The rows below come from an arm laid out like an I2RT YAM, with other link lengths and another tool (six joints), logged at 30 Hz.
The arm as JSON. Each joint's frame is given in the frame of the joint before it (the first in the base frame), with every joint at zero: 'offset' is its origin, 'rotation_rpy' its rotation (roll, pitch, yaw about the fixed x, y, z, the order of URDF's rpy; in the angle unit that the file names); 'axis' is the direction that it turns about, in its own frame. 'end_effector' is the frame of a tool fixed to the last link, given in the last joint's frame.
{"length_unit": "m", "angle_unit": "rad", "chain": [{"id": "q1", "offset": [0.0, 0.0, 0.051], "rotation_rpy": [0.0, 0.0, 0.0], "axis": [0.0, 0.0, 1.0]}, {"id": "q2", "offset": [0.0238, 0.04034, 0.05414], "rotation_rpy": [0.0, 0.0, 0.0], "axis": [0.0, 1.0, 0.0]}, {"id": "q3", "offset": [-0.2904, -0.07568, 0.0], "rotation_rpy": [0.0, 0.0, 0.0], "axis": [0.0, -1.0, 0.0]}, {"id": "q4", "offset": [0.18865, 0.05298, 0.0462], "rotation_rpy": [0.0, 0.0, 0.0], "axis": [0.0, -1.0, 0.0]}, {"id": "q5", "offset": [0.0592, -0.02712, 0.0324], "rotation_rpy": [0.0, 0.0, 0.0], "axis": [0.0, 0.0, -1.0]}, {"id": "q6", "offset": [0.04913, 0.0, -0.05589], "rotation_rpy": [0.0, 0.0, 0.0], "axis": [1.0, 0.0, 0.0]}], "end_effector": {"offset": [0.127, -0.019, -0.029], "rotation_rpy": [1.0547, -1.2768, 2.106]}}
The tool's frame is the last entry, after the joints.
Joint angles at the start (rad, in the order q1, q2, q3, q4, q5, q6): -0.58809, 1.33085, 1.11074, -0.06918, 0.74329, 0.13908
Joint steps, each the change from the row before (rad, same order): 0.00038, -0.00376, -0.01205, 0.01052, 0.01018, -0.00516; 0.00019, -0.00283, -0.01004, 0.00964, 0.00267, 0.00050; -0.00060, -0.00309, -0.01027, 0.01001, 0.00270, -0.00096; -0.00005, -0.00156, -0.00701, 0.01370, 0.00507, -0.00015; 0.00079, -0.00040, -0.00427, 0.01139, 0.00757, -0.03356; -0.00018, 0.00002, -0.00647, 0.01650, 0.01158, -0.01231; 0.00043, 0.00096, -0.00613, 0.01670, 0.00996, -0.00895; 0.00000, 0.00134, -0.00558, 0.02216, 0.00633, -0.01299; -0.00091, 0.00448, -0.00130, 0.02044, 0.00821, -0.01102; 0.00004, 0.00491, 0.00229, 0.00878, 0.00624, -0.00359; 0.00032, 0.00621, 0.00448, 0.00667, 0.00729, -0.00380; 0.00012, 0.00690, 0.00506, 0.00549, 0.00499, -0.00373; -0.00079, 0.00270, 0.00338, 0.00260, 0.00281, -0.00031
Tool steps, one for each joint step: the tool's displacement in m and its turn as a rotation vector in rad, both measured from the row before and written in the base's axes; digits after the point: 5 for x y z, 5 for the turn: -0.00243, 0.00016, -0.00104, -0.00471, 0.00468, -0.00831; -0.00083, 0.00026, -0.00114, -0.00187, -0.00208, -0.00247; -0.00114, 0.00013, -0.00106, -0.00239, -0.00102, -0.00300; -0.00056, -0.00036, 0.00029, -0.00576, -0.00595, -0.00490; -0.00143, -0.00072, 0.00134, -0.01229, 0.02716, -0.00007; -0.00156, -0.00094, 0.00094, -0.01031, 0.00521, -0.00910; -0.00087, -0.00085, 0.00069, -0.00896, 0.00204, -0.00765; 0.00002, -0.00119, 0.00157, -0.01190, 0.00076, -0.00400; 0.00014, -0.00178, 0.00193, -0.01145, -0.00045, -0.00722; 0.00042, -0.00117, 0.00104, -0.00508, -0.00089, -0.00553; 0.00053, -0.00127, 0.00113, -0.00457, 0.00044, -0.00628; 0.00094, -0.00131, 0.00088, -0.00341, 0.00118, -0.00425; 0.00014, -0.00075, 0.00089, -0.00233, -0.00212, -0.00350
